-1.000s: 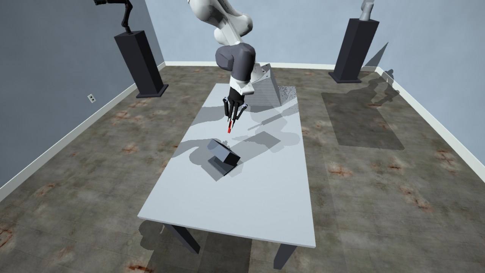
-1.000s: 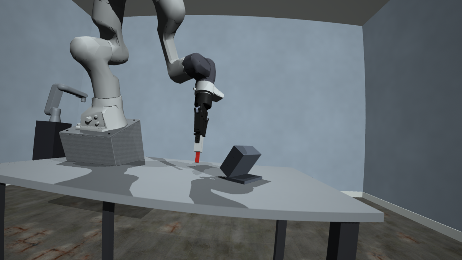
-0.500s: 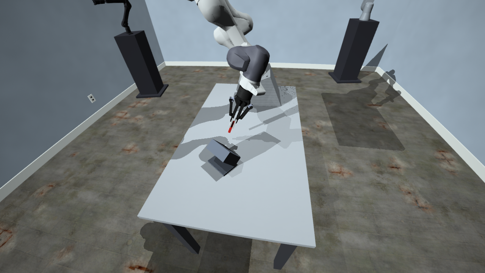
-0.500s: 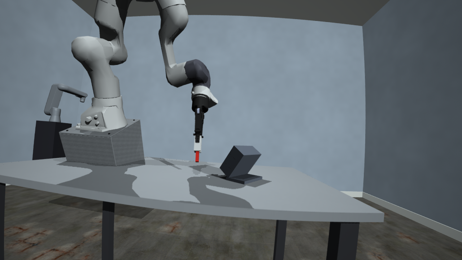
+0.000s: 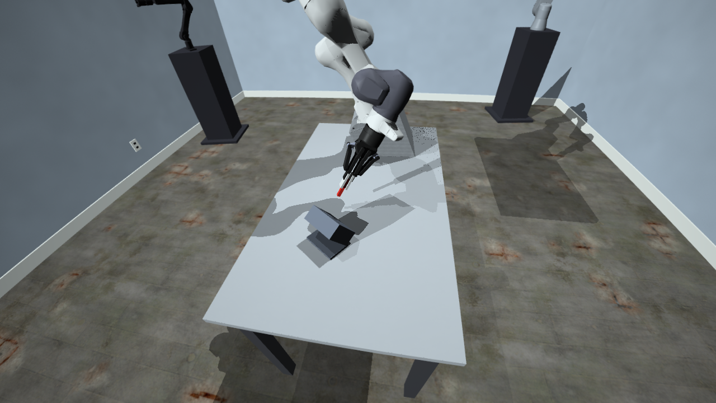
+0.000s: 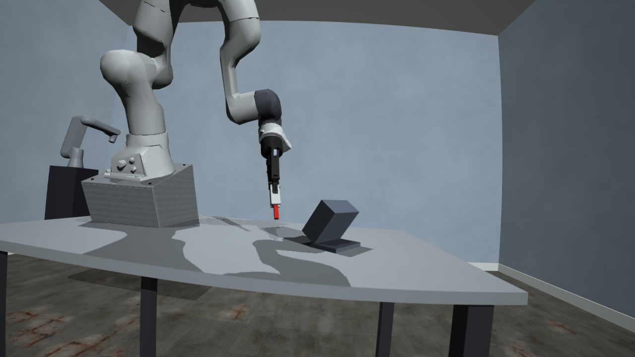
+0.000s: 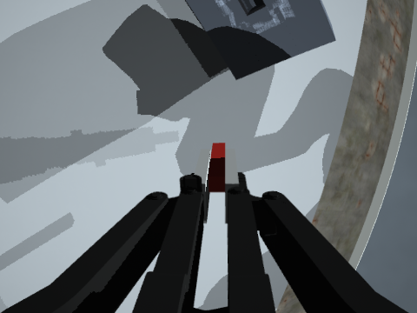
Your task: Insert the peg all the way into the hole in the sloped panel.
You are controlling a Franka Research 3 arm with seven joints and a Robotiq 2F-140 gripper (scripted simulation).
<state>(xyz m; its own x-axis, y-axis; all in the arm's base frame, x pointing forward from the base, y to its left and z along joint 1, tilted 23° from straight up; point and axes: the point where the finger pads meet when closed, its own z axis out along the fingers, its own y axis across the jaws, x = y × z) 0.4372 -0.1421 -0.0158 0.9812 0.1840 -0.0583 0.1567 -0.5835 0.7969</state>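
Now: the peg 1 cm ahead of my hand, 2 cm to the right of it and 3 cm below it. Round my hand: flat base plate 18 cm ahead, 7 cm to the right, 12 cm below.
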